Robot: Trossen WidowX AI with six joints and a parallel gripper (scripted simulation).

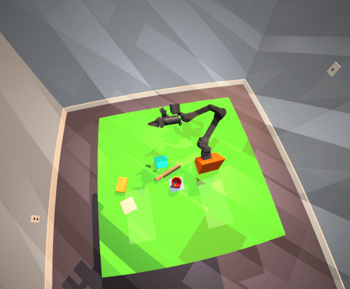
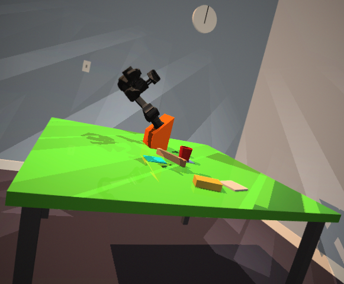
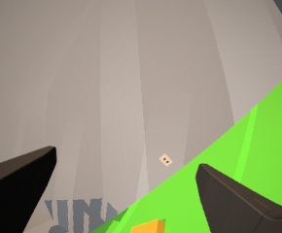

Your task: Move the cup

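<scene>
Right now my gripper tip is 11 cm past the cup, 34 cm to the right of it and 31 cm above it. The rest, counted from my gripper tip: wooden stick (7 cm behind, 24 cm to the left, 34 cm below); then yellow marble (10 cm behind, 35 cm to the left, 34 cm below); then cyan pad (3 cm behind, 14 cm to the left, 36 cm below).
</scene>
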